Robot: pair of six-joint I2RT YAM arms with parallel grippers.
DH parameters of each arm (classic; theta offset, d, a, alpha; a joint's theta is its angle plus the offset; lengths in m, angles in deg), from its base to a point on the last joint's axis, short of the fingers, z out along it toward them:
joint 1: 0 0.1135 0.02 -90
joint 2: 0 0 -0.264 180
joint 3: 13.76 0 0.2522 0
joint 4: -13.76 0 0.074 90
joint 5: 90 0 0 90
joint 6: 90 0.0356 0 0
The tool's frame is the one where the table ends.
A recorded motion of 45 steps. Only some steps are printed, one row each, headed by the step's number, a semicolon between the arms.
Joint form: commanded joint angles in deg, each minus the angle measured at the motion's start. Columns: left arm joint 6, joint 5, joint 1, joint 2, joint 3, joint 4; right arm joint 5, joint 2, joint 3, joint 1, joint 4, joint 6.
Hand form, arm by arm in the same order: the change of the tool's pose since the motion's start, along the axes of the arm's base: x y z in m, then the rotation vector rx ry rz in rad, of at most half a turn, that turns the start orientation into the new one. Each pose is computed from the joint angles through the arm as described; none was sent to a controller.
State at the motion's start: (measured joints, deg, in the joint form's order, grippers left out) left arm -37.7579 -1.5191 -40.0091 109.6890 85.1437 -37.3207; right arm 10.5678 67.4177 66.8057 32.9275 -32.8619 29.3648
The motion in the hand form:
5: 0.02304 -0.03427 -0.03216 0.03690 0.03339 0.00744; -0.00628 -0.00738 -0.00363 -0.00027 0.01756 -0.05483
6: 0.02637 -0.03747 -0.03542 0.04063 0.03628 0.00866; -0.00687 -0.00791 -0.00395 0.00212 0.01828 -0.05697
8: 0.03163 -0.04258 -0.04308 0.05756 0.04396 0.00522; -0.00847 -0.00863 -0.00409 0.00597 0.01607 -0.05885
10: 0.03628 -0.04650 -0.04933 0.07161 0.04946 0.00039; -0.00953 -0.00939 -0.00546 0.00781 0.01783 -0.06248
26: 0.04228 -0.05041 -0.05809 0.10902 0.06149 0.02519; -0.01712 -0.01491 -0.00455 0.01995 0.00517 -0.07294
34: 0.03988 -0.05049 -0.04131 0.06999 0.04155 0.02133; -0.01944 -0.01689 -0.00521 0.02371 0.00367 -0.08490
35: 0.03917 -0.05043 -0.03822 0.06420 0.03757 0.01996; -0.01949 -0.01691 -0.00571 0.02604 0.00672 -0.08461
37: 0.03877 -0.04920 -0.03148 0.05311 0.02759 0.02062; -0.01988 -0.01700 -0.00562 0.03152 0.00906 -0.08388
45: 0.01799 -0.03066 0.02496 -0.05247 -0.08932 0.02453; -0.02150 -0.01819 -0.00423 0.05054 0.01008 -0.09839
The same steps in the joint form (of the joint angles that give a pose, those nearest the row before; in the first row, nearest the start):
5: -1.62 -1.20 -1.56 11.14 9.33 -1.07; 2.00 -1.74 -1.41 -0.36 -1.59 2.04
6: -1.68 -1.29 -1.59 12.43 10.63 -1.36; 2.00 -1.92 -1.59 -0.39 -1.59 2.21
8: -1.38 -1.62 -1.65 14.82 12.82 -2.12; 2.09 -2.36 -1.93 -0.32 -1.50 2.41
10: -0.97 -1.85 -1.65 16.82 14.73 -2.78; 2.18 -2.69 -2.40 -0.33 -1.44 2.65
26: -1.79 -3.49 -1.65 19.69 17.78 -4.95; 2.52 -4.93 -3.69 -0.41 -1.50 3.08
34: -2.06 -2.64 -1.78 17.55 17.74 -4.71; 2.99 -5.63 -4.23 -0.45 -1.59 3.57
35: -2.07 -2.53 -1.83 17.13 17.69 -4.70; 2.84 -5.64 -4.31 -0.47 -1.62 3.72
37: -2.05 -2.44 -1.74 16.26 17.67 -4.69; 2.62 -5.72 -4.33 -0.47 -1.68 3.99
45: -2.15 -2.55 -1.75 4.82 11.15 -0.60; 2.79 -6.16 -4.32 -0.48 -1.86 5.25

